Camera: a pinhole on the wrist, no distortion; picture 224 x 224 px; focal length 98.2 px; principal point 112.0 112.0 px. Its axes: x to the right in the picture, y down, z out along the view. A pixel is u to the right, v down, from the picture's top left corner.
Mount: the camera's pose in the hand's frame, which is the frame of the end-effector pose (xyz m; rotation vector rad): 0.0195 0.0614 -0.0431 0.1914 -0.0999 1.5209
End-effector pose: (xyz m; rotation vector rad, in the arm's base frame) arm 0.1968 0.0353 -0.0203 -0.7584 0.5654 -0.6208
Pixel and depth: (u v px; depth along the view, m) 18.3 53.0 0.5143
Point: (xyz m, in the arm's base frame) 0.4959 -0.3354 0.5141
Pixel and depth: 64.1 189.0 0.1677
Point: 0.1862 0.1345 0.1084
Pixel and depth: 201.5 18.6 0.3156
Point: 0.7188 0.0844 -0.1335
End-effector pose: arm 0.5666 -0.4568 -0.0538 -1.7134 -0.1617 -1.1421
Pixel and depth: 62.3 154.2 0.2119
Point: 0.5764 -0.2745 -0.0527
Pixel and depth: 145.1 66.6 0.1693
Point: 0.7521 -0.4361 -0.0304
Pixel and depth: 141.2 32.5 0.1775
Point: 0.7846 -0.4553 0.0239
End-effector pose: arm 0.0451 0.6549 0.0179 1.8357 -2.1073 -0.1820
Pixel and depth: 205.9 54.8 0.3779
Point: -0.4276 0.3889 -0.1847
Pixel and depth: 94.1 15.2 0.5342
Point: -0.0156 0.0200 -0.3364
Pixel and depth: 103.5 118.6 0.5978
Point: -0.0421 0.5636 -0.5128
